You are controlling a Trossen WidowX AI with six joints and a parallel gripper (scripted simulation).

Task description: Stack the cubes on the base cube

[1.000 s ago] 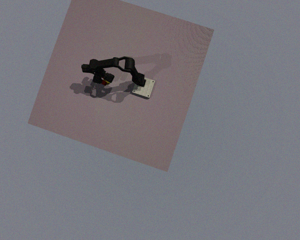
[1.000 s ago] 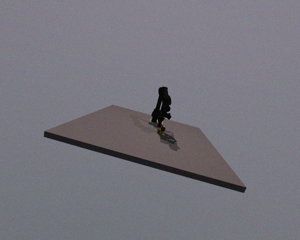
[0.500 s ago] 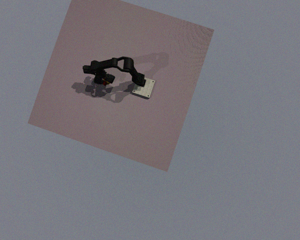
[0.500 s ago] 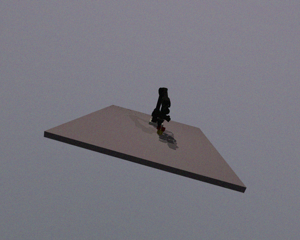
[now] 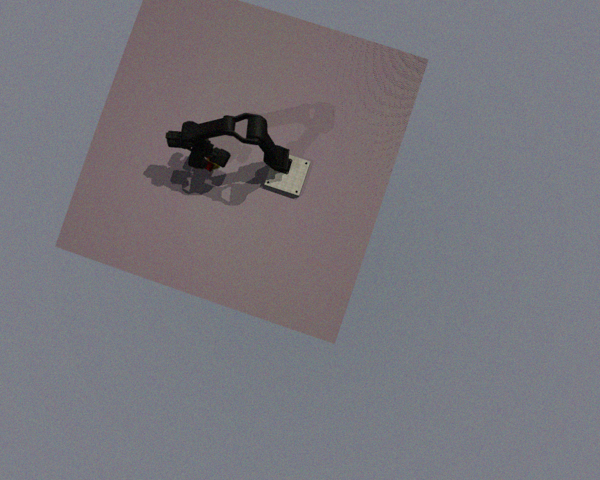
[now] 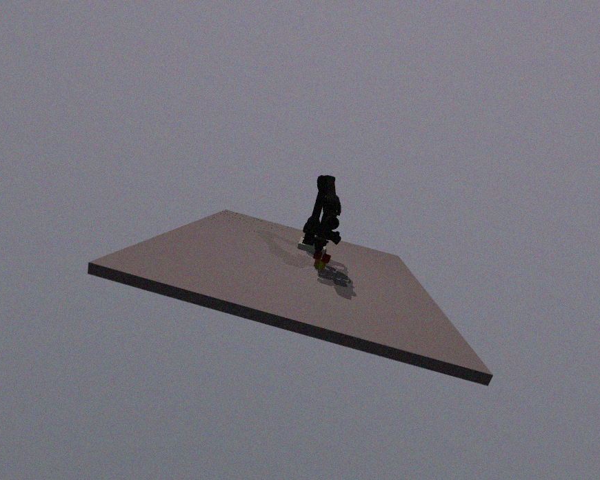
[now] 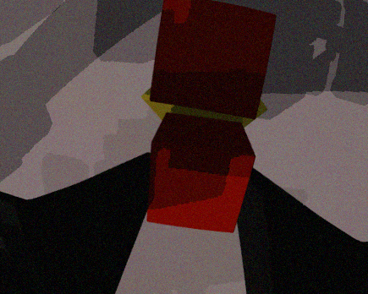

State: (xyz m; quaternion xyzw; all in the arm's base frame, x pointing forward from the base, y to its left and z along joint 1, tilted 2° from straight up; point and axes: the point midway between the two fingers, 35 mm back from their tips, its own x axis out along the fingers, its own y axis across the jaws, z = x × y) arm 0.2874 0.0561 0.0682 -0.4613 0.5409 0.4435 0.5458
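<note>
The yellow base cube lies 4 cm below my gripper tip and 2 cm to the left of it.
</note>
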